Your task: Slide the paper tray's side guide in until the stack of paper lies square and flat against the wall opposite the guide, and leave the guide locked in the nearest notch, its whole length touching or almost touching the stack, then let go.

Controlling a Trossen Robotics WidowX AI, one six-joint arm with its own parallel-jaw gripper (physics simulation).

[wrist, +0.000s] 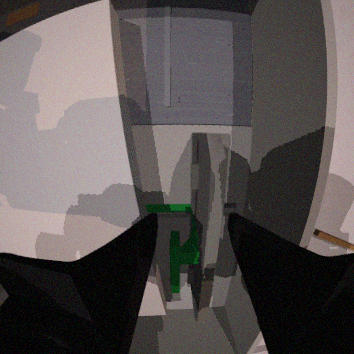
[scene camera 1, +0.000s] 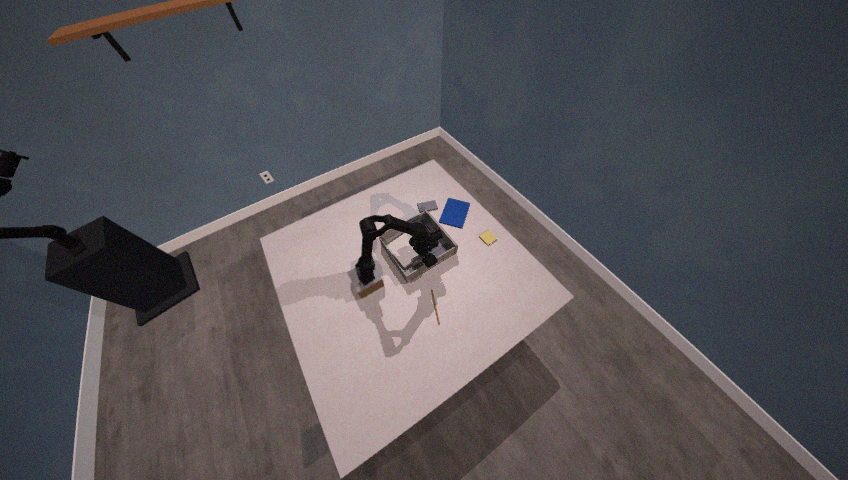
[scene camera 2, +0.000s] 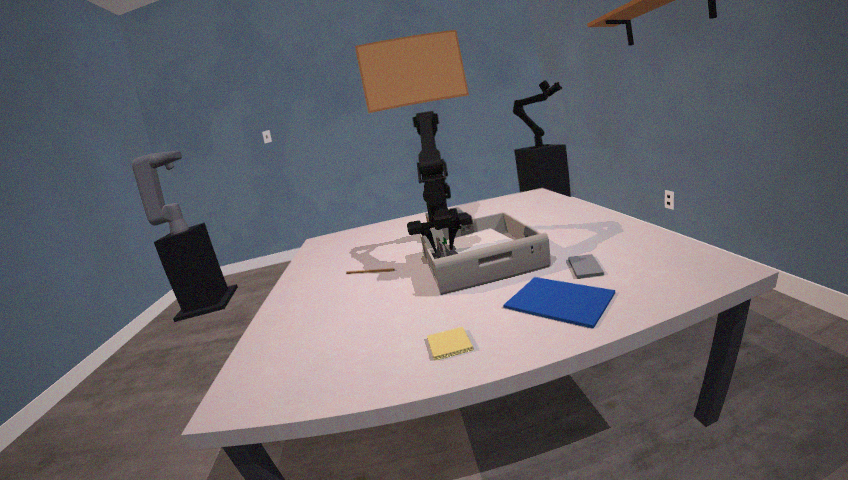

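Where they show: gripper, fingertip midpoint: (wrist: 192, 219) (scene camera 1: 423, 259); arm's base, origin of the base link: (scene camera 1: 366, 277).
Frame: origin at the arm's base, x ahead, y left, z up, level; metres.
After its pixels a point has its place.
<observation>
The grey paper tray (scene camera 1: 443, 259) @(y -0.163, x 0.383, z -0.055 m) (scene camera 2: 523, 255) @(y 0.052, x 0.511, z -0.029 m) (wrist: 290, 100) @(y -0.152, x 0.362, z -0.022 m) stands on the table. The white paper stack (scene camera 1: 401, 248) @(y 0.040, x 0.251, z -0.042 m) (scene camera 2: 489, 239) @(y 0.058, x 0.294, z -0.042 m) (wrist: 65, 155) @(y -0.023, x 0.349, z -0.042 m) lies inside. In the wrist view its near edge slants relative to the guide, with a gap between them that is wider at the top of the view. The upright grey side guide (wrist: 214, 195) @(y -0.105, x 0.327, z -0.004 m) has a green latch (wrist: 188, 252) @(y -0.092, x 0.295, z -0.011 m) (scene camera 2: 444, 241) @(y -0.091, x 0.304, z -0.006 m) on its stack side. My gripper (wrist: 192, 219) @(y -0.097, x 0.299, z -0.036 m) (scene camera 2: 443, 249) @(y -0.097, x 0.299, z -0.036 m) is partly open and empty, low in the tray, one finger on each side of guide and latch. The stack's contact with the opposite wall cannot be made out.
A brown stick (scene camera 1: 435, 307) @(y -0.326, x 0.174, z -0.075 m) (scene camera 2: 370, 271) @(y -0.318, x 0.184, z -0.079 m) (wrist: 332, 239) @(y -0.276, x 0.205, z -0.076 m) lies beside the tray on the guide side. A blue book (scene camera 1: 454, 212) @(y 0.041, x 0.677, z -0.075 m) (scene camera 2: 560, 302) @(y 0.030, x 0.699, z -0.075 m), a grey box (scene camera 1: 427, 205) @(y 0.199, x 0.588, z -0.073 m) (scene camera 2: 585, 266) @(y 0.187, x 0.598, z -0.073 m) and a yellow notepad (scene camera 1: 487, 237) @(y -0.224, x 0.686, z -0.073 m) (scene camera 2: 450, 342) @(y -0.225, x 0.697, z -0.073 m) lie on the table (scene camera 1: 505, 291) @(y -0.506, x 0.504, z -0.083 m) (scene camera 2: 309, 368) @(y -0.510, x 0.630, z -0.083 m).
</observation>
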